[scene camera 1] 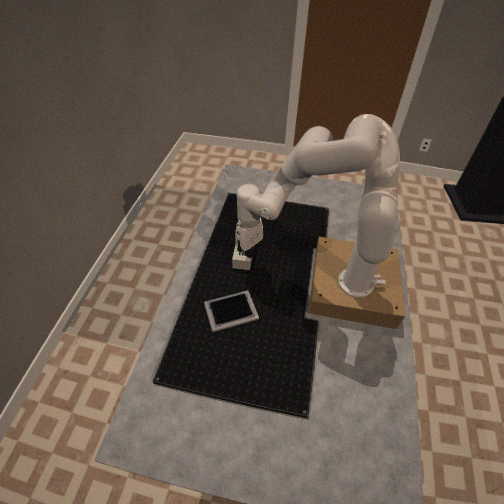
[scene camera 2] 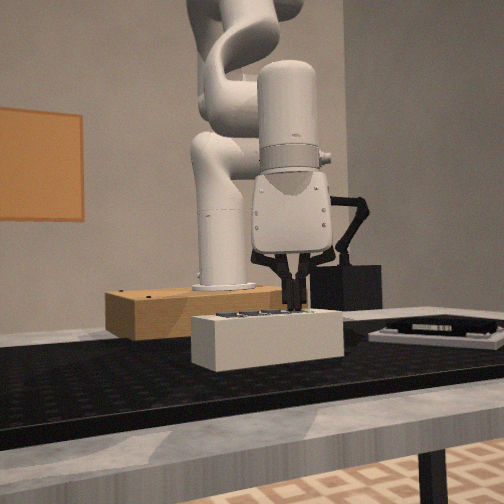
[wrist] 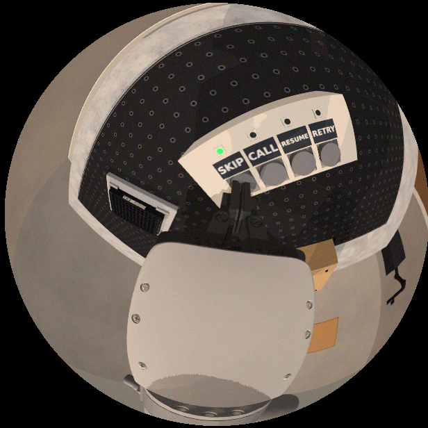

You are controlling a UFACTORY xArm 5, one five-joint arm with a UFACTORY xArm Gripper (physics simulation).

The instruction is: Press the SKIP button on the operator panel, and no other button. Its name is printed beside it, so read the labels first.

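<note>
The operator panel (scene camera 1: 241, 265) (scene camera 2: 280, 341) (wrist: 200, 162) is a cream box on the black mat. In the wrist view its labels read SKIP (wrist: 230, 166), CALL (wrist: 263, 152), RESUME (wrist: 294, 140) and RETRY (wrist: 324, 131), each with a round grey button beside it. The small lamp (wrist: 220, 151) (scene camera 2: 310, 312) by SKIP glows green; the other three lamps are dark. My gripper (wrist: 238, 193) (scene camera 2: 294, 309) is shut and empty, pointing down, its tips at the SKIP button (wrist: 243, 178) and partly hiding it. The CALL button (wrist: 274, 173) is beside the tips, apart from them.
A grey-framed tray with a black inside (scene camera 1: 209, 314) (scene camera 2: 425, 339) (wrist: 170, 218) lies on the black mat (scene camera 1: 235, 365) near the panel. The arm stands on a wooden block (scene camera 1: 330, 305) (scene camera 2: 165, 317). A dark box with a thin black arm (scene camera 2: 345, 287) stands behind.
</note>
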